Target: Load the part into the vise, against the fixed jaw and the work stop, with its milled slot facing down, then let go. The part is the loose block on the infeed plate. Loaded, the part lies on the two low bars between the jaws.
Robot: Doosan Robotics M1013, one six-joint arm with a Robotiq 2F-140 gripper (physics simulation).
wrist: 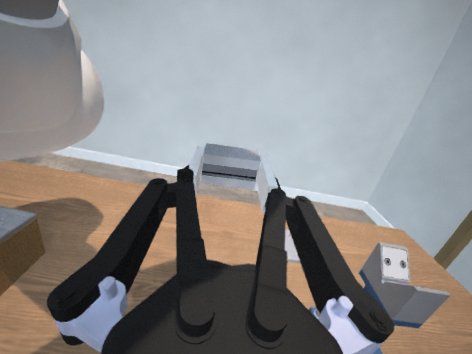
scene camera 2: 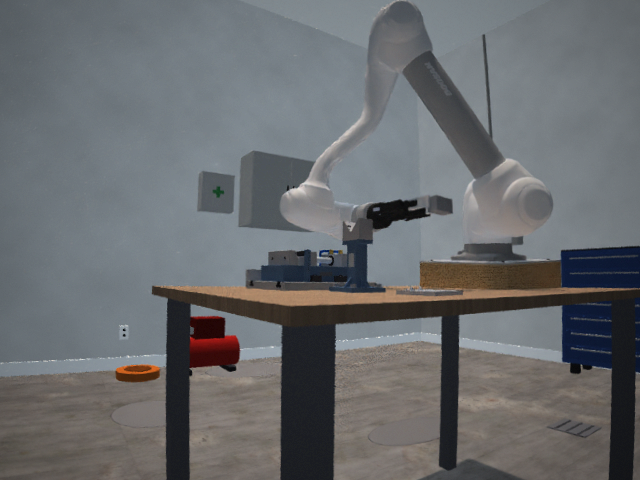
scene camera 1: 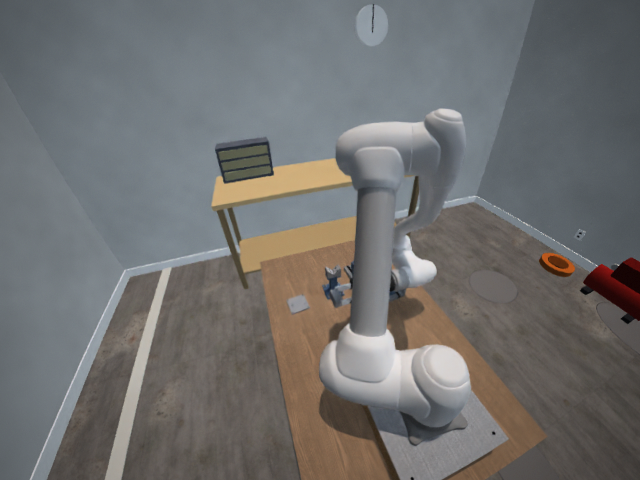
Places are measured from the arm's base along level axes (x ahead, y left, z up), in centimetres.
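Where they show: gripper, fingertip midpoint: (wrist: 231,162) (scene camera 2: 437,203) (scene camera 1: 337,296); arm's base, origin of the base link: (scene camera 2: 487,260).
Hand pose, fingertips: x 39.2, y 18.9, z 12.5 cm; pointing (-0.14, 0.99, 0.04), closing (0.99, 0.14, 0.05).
Each offset is from my fingertips to the top centre of the thing. "spot": to the spot under its first point.
My gripper (scene camera 1: 343,295) (scene camera 2: 430,204) (wrist: 231,162) is shut on the part, a grey block @[dy +0.7, dx -0.1, dz +1.4 cm] (scene camera 1: 336,297) (scene camera 2: 442,205) (wrist: 231,162) held across its sides at the fingertips. The gripper lies nearly level, pointing towards the robot's base, well above the table. A dark line, perhaps the slot, crosses the block's palm-facing side in the wrist view; which way the slot faces is unclear. The vise @[dy -24.2, dx +22.7, dz -11.8 cm] (scene camera 2: 286,272), blue with grey jaws, stands on the table, largely hidden by the arm in scene camera 1. Its low bars and work stop cannot be made out. The infeed plate @[dy +15.7, dx +16.6, dz -20.9 cm] (scene camera 1: 298,304) (scene camera 2: 429,292) (wrist: 291,248) lies below the held part.
A blue post with a grey notched head @[spot: dy -2.5, dx +20.6, dz -7.7 cm] (scene camera 1: 332,272) (scene camera 2: 357,230) (wrist: 395,262) stands beside the vise, close to the gripper. The robot's base plate (scene camera 1: 444,449) (scene camera 2: 488,273) (wrist: 17,237) is at the table's other end. A wooden bench (scene camera 1: 294,178) stands beyond the table.
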